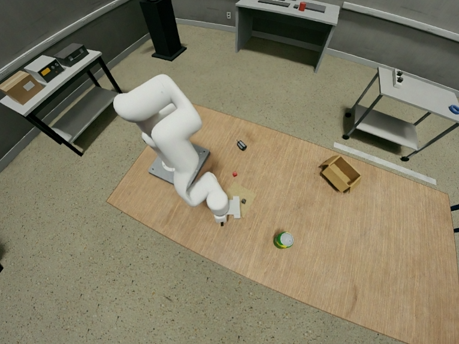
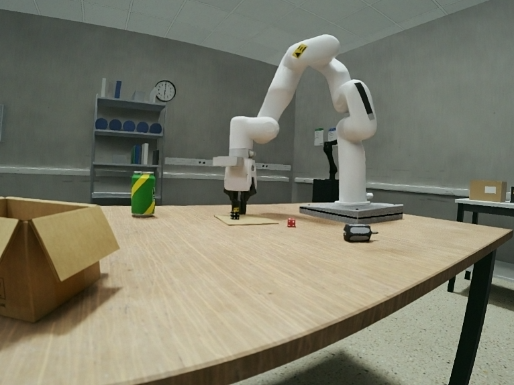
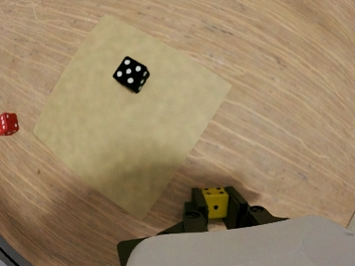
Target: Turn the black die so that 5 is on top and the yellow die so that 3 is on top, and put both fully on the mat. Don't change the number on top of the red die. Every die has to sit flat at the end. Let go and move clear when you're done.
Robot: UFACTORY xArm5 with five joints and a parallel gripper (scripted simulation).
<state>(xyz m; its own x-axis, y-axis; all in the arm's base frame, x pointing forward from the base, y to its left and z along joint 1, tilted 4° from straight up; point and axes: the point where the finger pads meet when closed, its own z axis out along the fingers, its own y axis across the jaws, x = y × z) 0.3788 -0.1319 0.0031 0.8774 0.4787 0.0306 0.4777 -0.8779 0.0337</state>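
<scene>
Right now my hand is 40 mm past the red die, 220 mm to the right of it and 10 mm above it. Round my hand: yellow die 10 mm below; then black die 60 mm ahead, 110 mm to the left, 10 mm below; then tan mat 30 mm ahead, 110 mm to the left, 20 mm below.
</scene>
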